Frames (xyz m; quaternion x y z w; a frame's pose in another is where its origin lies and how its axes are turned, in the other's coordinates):
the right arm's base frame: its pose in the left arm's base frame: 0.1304 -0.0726 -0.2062 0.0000 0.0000 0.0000 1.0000
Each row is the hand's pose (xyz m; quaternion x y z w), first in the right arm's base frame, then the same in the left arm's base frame.
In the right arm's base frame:
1: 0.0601 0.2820 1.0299 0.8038 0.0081 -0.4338 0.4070
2: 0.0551 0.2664 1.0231 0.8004 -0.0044 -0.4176 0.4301
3: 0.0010 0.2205 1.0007 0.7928 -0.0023 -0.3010 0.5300
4: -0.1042 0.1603 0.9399 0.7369 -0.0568 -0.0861 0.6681
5: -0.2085 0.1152 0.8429 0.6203 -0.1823 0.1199 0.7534
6: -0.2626 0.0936 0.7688 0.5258 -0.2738 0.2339 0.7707
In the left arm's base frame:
1: 0.1905 0.2094 0.8237 0.8038 0.0081 -0.4338 0.4070
2: 0.1855 0.1938 0.8169 0.8004 -0.0044 -0.4176 0.4301
3: 0.1314 0.1479 0.7945 0.7928 -0.0023 -0.3010 0.5300
4: 0.0262 0.0877 0.7337 0.7369 -0.0568 -0.0861 0.6681
5: -0.0781 0.0426 0.6367 0.6203 -0.1823 0.1199 0.7534
6: -0.1322 0.0210 0.5626 0.5258 -0.2738 0.2339 0.7707

